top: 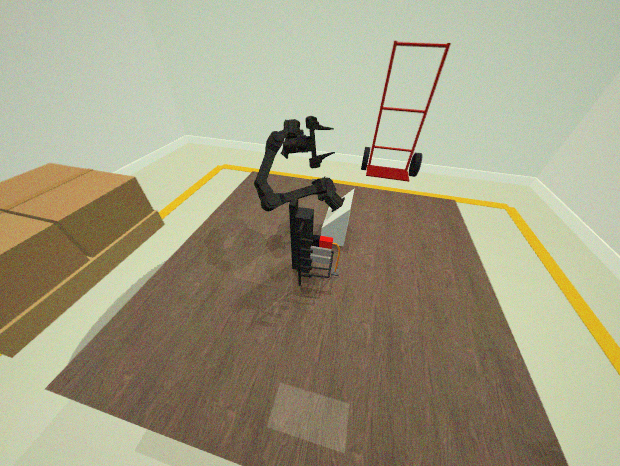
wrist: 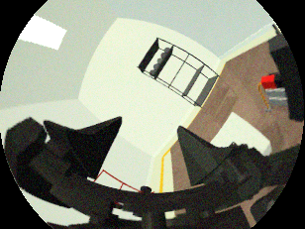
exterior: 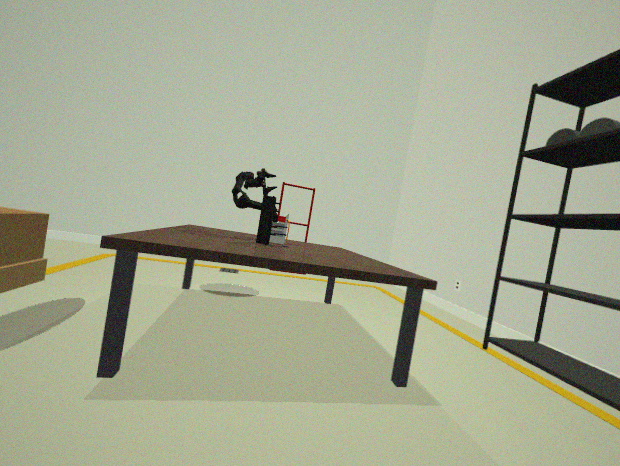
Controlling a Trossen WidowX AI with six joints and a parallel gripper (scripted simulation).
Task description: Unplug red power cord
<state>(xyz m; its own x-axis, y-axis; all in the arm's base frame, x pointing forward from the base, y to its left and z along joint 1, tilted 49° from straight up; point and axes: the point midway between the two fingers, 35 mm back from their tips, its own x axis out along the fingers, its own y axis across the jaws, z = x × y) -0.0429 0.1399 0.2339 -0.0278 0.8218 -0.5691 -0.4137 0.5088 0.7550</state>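
The red plug is 290 mm ahead of my gripper tip, 50 mm to the left of it and 250 mm below it.
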